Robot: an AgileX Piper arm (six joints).
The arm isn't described. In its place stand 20 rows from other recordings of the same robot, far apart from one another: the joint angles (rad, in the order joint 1, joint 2, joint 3, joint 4, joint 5, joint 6), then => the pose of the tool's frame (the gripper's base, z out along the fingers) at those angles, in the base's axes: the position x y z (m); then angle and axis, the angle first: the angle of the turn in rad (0 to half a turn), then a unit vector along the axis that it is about.
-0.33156, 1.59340, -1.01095, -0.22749, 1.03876, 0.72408 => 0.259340 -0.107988 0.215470 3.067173 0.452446 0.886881 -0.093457
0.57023, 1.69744, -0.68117, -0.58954, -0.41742, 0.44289 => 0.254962 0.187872 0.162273 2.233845 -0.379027 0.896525 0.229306
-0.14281, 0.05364, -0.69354, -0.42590, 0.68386, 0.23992 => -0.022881 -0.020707 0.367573 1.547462 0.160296 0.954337 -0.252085
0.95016, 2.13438, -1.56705, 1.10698, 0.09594, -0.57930 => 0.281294 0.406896 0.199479 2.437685 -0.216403 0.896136 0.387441
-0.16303, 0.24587, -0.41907, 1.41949, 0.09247, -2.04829 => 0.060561 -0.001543 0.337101 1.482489 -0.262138 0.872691 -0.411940
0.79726, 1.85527, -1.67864, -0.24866, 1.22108, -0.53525 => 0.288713 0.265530 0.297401 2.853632 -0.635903 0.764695 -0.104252
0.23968, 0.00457, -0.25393, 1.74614, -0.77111, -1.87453 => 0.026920 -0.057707 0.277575 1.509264 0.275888 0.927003 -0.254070
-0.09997, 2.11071, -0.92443, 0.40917, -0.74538, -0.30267 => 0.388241 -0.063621 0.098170 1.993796 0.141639 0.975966 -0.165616
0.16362, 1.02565, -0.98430, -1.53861, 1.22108, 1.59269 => 0.179017 -0.057049 0.416628 1.805862 0.486574 0.765568 -0.420894
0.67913, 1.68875, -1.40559, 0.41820, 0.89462, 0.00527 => 0.265942 0.251719 0.296929 2.828305 -0.234234 0.937191 0.258471
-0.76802, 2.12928, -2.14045, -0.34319, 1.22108, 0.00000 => 0.317151 -0.346309 0.311481 2.861676 0.343428 0.907613 -0.241444
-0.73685, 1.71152, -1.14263, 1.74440, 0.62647, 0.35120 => 0.316623 -0.216324 0.274525 2.624426 0.778467 0.285893 0.558797
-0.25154, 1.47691, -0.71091, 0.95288, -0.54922, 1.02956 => 0.279596 -0.111829 0.240142 2.064514 0.886907 0.309026 0.343364
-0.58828, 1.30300, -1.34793, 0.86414, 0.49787, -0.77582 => 0.260552 -0.134076 0.442946 1.766053 0.153891 0.987069 -0.044862
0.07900, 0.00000, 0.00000, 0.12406, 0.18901, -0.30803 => 0.055656 0.006528 0.196238 1.672656 -0.142508 0.989110 -0.036793
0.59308, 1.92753, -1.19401, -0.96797, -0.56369, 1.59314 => 0.331053 0.271439 0.216354 2.426985 -0.095524 0.844277 0.527325
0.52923, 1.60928, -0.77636, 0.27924, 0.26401, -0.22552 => 0.253596 0.155906 0.173350 2.615310 -0.248524 0.961563 0.116757
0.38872, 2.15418, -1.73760, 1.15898, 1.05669, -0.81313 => 0.402102 0.243151 0.232632 2.778254 -0.290981 0.827573 0.480054
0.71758, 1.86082, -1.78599, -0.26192, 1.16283, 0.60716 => 0.319592 0.250229 0.327420 2.653062 -0.081549 0.996302 0.027042
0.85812, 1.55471, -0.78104, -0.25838, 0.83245, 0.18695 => 0.175228 0.176464 0.174914 2.999578 -0.407007 0.910596 -0.071832
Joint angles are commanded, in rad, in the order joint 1, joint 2, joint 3, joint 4, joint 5, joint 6. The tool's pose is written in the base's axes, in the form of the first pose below.
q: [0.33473, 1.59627, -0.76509, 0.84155, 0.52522, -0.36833]
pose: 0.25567 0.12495 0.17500 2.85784 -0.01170 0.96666 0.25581
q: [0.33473, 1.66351, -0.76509, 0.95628, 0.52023, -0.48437]
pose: 0.26051 0.12974 0.15871 2.88843 -0.01254 0.96328 0.26821
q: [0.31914, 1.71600, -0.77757, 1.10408, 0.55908, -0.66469]
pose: 0.26694 0.13360 0.15041 2.89894 -0.03013 0.95387 0.29870
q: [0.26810, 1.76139, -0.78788, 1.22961, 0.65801, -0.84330]
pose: 0.27355 0.12953 0.14505 2.91686 -0.04750 0.93809 0.34311
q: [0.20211, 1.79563, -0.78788, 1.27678, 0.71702, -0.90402]
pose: 0.28009 0.11581 0.13833 2.93276 -0.02865 0.93071 0.36464
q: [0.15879, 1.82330, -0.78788, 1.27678, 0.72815, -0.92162]
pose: 0.28447 0.10425 0.13050 2.94256 -0.01365 0.93155 0.36335
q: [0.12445, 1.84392, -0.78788, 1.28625, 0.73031, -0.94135]
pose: 0.28828 0.09478 0.12477 2.94107 0.00041 0.93206 0.36230
